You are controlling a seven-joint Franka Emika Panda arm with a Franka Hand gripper.
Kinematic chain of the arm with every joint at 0, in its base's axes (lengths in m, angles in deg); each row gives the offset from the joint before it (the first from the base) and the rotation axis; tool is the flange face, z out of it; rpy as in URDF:
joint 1: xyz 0 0 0.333 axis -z
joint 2: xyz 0 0 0 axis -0.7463 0.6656 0
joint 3: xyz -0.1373 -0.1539 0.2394 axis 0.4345 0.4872 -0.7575
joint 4: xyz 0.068 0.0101 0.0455 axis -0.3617 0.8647 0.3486
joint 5: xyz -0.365 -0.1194 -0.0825 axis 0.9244 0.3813 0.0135
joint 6: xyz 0 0 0 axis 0.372 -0.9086 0.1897
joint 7: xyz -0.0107 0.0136 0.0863 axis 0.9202 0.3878 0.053
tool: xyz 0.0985 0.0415 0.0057 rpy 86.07 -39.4 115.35
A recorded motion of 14 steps. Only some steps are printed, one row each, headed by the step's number.
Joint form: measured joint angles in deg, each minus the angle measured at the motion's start. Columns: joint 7, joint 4, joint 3, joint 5, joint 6, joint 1, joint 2.
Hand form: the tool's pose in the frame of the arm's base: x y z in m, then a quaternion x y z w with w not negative. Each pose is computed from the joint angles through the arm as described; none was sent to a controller.
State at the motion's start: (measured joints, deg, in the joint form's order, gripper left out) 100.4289 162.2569 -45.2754 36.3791 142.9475 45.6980 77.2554
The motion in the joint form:
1: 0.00 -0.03 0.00 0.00 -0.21 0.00 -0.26
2: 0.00 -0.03 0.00 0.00 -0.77 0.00 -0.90
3: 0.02 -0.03 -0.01 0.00 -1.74 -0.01 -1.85
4: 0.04 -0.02 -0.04 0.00 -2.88 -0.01 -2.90
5: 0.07 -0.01 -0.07 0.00 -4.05 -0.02 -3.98
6: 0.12 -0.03 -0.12 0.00 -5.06 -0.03 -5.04
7: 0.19 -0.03 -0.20 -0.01 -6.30 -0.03 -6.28
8: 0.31 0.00 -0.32 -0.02 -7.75 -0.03 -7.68
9: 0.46 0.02 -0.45 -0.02 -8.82 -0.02 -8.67
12: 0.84 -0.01 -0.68 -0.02 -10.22 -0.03 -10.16
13: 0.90 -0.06 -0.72 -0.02 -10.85 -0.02 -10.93
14: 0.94 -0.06 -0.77 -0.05 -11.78 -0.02 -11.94
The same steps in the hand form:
1: 0.6180 0.1657 0.1827 -0.92691 0.37252 0.00851 0.04461
2: 0.6186 0.1655 0.1887 -0.92711 0.37213 0.00723 0.04385
3: 0.6192 0.1654 0.1976 -0.92744 0.37156 0.00629 0.04200
4: 0.6194 0.1653 0.2072 -0.92781 0.37089 0.00582 0.03960
5: 0.6195 0.1653 0.2171 -0.92818 0.37024 0.00531 0.03712
6: 0.6197 0.1656 0.2273 -0.92846 0.36970 0.00369 0.03567
7: 0.6195 0.1660 0.2389 -0.92874 0.36919 0.00243 0.03363
8: 0.6187 0.1666 0.2518 -0.92902 0.36874 0.00159 0.03097
9: 0.6177 0.1673 0.2609 -0.92910 0.36869 0.00134 0.02896
12: 0.6165 0.1691 0.2754 -0.92882 0.36951 -0.00082 0.02746
13: 0.6163 0.1692 0.2832 -0.92880 0.36958 -0.00300 0.02709
14: 0.6153 0.1692 0.2927 -0.92890 0.36939 -0.00460 0.02581

